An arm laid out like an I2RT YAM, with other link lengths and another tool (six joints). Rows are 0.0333 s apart.
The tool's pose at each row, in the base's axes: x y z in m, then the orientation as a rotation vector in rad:
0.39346, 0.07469, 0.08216, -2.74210, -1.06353, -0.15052
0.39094, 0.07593, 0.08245, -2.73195, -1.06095, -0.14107
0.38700, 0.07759, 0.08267, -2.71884, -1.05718, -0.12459
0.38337, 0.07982, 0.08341, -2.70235, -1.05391, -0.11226
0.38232, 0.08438, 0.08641, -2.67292, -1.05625, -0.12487
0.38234, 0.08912, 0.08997, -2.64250, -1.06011, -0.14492
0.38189, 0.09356, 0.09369, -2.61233, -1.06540, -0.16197
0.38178, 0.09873, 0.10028, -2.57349, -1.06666, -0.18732
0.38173, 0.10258, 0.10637, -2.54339, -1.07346, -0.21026
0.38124, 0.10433, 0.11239, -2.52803, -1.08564, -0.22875
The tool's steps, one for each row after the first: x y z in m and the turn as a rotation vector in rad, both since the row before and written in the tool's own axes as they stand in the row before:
-0.00099, -0.00264, -0.00007, 0.01232, -0.00176, 0.00029
-0.00178, -0.00389, 0.00011, 0.01723, -0.00488, 0.00097
-0.00110, -0.00418, -0.00019, 0.01886, -0.00138, -0.00038
0.00269, -0.00453, -0.00176, 0.02156, 0.01728, -0.00891
0.00376, -0.00406, -0.00212, 0.01966, 0.02200, -0.01097
0.00335, -0.00421, -0.00219, 0.01970, 0.01982, -0.01173
0.00480, -0.00517, -0.00452, 0.02548, 0.02907, -0.01210
0.00403, -0.00418, -0.00426, 0.01685, 0.02320, -0.01387
0.00247, -0.00314, -0.00485, 0.00393, 0.01373, -0.01390

